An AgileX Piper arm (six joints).
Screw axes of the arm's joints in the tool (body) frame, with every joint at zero. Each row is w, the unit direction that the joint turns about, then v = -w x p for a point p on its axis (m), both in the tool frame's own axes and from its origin. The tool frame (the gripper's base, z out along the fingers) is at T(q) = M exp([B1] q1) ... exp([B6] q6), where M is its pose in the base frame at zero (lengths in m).
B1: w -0.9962 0 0.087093 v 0 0.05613 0
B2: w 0 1 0 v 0.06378 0 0.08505
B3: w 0 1 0 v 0.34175 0 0.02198
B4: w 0 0 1 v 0 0 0
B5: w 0 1 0 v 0.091 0 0
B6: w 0 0 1 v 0 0 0
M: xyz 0.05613 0 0.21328 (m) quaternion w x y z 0.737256 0 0.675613 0
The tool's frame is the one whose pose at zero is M.
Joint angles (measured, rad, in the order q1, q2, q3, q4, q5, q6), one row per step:
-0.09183 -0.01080 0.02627 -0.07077 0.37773 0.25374
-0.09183 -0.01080 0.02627 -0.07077 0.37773 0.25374
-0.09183 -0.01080 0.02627 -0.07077 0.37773 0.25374
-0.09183 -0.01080 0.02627 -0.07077 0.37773 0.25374
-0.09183 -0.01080 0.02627 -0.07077 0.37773 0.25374
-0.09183 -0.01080 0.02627 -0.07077 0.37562 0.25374
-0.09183 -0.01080 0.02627 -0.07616 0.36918 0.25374
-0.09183 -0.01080 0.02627 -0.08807 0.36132 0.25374
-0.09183 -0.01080 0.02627 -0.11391 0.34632 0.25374
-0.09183 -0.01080 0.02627 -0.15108 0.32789 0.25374
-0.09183 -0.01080 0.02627 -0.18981 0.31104 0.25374
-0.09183 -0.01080 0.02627 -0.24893 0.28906 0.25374
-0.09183 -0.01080 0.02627 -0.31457 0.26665 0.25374
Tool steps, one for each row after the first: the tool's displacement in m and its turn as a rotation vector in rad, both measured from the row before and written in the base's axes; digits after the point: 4 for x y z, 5 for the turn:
0.0000 0.0000 0.0000 0.00000 0.00000 0.00000
0.0000 0.0000 0.0000 0.00000 0.00000 0.00000
0.0000 0.0000 0.0000 0.00000 0.00000 0.00000
0.0000 0.0000 0.0000 0.00000 0.00000 0.00000
0.0001 0.0000 0.0002 -0.00020 -0.00209 0.00015
0.0002 -0.0002 0.0006 -0.00598 -0.00590 0.00009
0.0002 -0.0003 0.0007 -0.01259 -0.00671 -0.00021
0.0003 -0.0007 0.0014 -0.02714 -0.01249 -0.00034
0.0003 -0.0009 0.0018 -0.03877 -0.01478 -0.00024
0.0003 -0.0009 0.0017 -0.04019 -0.01298 0.00008
0.0003 -0.0012 0.0022 -0.06103 -0.01593 0.00053
0.0003 -0.0011 0.0024 -0.06761 -0.01540 0.00151

